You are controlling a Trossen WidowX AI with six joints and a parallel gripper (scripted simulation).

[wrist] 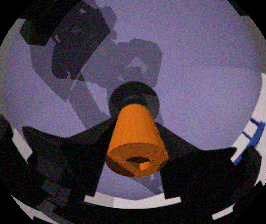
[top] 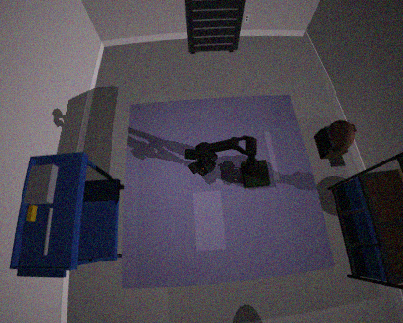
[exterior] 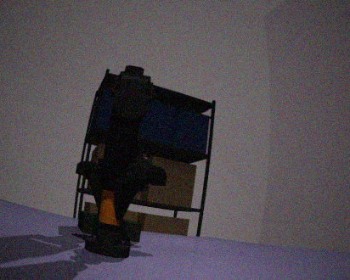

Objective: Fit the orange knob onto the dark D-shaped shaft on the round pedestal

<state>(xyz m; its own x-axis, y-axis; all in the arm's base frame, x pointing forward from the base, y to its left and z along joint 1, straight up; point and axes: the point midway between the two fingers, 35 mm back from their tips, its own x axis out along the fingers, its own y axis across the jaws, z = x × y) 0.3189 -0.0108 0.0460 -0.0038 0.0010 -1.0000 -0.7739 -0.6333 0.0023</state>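
Right now the orange knob is 2 cm above my gripper tip. Also, from my gripper tip: dark pedestal: 4 cm below.
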